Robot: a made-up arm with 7 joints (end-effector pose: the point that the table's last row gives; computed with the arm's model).
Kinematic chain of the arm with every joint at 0, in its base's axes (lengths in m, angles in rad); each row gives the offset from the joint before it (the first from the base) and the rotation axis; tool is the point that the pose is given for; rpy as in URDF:
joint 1: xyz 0 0 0.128 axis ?
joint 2: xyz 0 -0.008 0.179 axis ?
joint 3: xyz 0 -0.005 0.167 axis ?
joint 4: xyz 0 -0.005 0.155 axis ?
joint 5: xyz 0 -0.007 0.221 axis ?
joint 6: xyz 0 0 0.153 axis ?
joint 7: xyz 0 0 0.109 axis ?
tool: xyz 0 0 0 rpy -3.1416 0 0
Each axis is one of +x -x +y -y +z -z.
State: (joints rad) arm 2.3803 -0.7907 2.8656 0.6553 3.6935 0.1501 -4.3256
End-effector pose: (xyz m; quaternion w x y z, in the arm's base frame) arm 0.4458 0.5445 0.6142 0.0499 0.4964 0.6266 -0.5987
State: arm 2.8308 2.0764 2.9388 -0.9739 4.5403 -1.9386 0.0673
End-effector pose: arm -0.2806 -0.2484 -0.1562 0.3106 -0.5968 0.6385 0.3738
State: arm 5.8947 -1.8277 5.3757 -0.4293 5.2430 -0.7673 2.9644
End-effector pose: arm -0.5347 -0.4743 0.0507 0.6273 -0.6468 -0.2467 -0.3567
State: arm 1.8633 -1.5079 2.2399 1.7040 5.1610 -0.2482 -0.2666
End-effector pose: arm -0.2657 0.3825 0.0004 0.0295 0.3179 -0.0991 0.9425
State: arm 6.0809 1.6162 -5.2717 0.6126 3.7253 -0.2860 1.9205
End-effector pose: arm 0.7341 -0.1347 0.1428 0.0241 -0.4877 0.3406 0.8035
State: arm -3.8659 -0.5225 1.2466 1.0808 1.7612 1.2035 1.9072
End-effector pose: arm -0.0608 0.4611 0.7728 0.6698 0.4818 -0.4587 0.3298
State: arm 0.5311 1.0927 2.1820 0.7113 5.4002 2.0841 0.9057
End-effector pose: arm 0.2340 -0.4355 0.6340 0.4267 0.2392 0.2334 0.8403
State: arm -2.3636 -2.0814 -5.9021 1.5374 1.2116 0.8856 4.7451
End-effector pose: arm 0.5067 -0.1307 0.4867 0.3491 -0.0141 -0.8386 0.4179
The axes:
joint 1: -z
joint 2: +y
joint 3: -z
joint 4: +y
joint 5: -z
joint 6: +y
joint 7: -z

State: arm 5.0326 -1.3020 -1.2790 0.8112 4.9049 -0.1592 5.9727
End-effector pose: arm -0.4836 -0.4703 0.6042 0.4818 -0.2320 0.8412 0.0805
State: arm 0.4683 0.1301 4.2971 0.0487 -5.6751 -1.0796 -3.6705
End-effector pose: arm 0.0352 -0.1113 1.0535 0.4683 -0.5568 0.6728 0.1346
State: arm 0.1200 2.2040 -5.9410 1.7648 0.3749 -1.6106 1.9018
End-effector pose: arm 0.0494 -0.1218 -0.1980 0.8392 0.2547 -0.2453 -0.4132
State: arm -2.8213 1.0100 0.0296 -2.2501 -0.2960 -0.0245 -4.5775
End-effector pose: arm 0.1803 -0.0443 0.6328 0.5112 -0.6121 -0.5258 0.2958
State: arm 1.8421 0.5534 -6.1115 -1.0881 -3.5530 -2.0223 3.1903
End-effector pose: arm 0.0306 -0.0991 0.9033 0.4174 -0.3983 0.5921 0.5626
